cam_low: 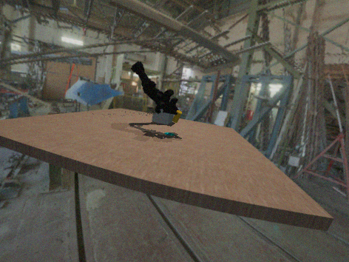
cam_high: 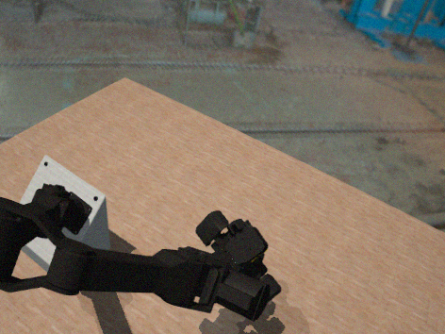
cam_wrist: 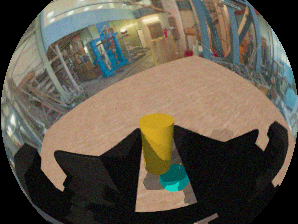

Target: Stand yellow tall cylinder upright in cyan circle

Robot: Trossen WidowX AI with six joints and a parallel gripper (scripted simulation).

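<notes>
My gripper tip is now 13 cm above the cyan circle and 3 cm to the left of it. From my gripper tip the other things lie so: yellow tall cylinder (2 cm below, 1 cm to the right, 1 cm behind).
</notes>
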